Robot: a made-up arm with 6 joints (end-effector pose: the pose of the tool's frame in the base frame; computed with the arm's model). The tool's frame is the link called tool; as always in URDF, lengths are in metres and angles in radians.
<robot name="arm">
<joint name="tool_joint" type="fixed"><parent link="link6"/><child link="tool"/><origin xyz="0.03 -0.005 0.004" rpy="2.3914 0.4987 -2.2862"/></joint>
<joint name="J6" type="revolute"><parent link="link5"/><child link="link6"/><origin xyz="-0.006 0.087 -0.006"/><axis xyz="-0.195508 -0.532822 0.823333"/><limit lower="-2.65" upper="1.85"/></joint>
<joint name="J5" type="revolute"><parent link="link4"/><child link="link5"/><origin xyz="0.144 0.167 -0.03"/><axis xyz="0 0 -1"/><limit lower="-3.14" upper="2.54"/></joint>
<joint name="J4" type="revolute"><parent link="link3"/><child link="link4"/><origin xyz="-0.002 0.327 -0.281"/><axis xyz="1 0 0"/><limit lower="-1.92" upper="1.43"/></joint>
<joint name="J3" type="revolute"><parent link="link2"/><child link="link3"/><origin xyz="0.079 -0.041 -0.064"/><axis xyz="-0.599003 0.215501 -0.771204"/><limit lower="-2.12" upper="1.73"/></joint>
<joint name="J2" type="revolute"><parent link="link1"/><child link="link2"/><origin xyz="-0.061 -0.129 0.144"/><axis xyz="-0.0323 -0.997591 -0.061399"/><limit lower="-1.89" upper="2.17"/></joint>
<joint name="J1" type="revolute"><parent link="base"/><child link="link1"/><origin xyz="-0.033 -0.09 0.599"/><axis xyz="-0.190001 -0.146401 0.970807"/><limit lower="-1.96" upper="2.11"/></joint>
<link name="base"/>
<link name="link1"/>
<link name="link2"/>
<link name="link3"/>
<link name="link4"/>
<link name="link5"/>
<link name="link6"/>
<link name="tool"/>
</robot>
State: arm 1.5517 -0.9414 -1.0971 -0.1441 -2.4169 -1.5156
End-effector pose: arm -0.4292 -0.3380 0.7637 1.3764 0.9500 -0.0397
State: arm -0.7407 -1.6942 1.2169 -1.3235 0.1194 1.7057
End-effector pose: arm -0.8818 0.0927 0.7528 0.7995 0.7571 -1.2577
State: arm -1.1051 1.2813 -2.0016 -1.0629 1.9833 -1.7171
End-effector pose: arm 0.0228 0.2094 0.4221 0.1503 0.0565 1.5174
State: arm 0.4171 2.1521 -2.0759 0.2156 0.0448 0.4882
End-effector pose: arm 0.1495 -0.1814 0.2246 2.1650 1.4378 1.3724
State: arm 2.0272 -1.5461 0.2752 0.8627 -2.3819 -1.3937
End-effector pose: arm -0.0105 -0.5641 0.4959 0.5898 -0.1546 -0.0245
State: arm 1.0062 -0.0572 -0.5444 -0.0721 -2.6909 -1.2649
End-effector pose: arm -0.3396 0.0486 0.4225 2.0072 0.5796 0.4897
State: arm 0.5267 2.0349 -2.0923 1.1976 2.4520 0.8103
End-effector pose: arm 0.0058 -0.1599 0.3899 -2.8449 1.0321 0.1489
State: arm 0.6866 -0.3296 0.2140 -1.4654 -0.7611 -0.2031
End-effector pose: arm -0.0619 -0.1287 0.0795 1.1095 -1.2659 0.7107
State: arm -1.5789 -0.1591 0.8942 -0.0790 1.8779 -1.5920
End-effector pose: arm -0.1337 -0.1247 0.0319 1.6815 -0.7888 -1.6405
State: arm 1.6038 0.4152 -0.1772 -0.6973 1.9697 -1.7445
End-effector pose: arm -0.2560 0.2418 0.3359 0.6022 1.0830 2.1821
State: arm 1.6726 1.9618 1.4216 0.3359 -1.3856 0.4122
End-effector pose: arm -0.0034 0.3161 1.2864 -2.0679 -0.2781 -0.1632
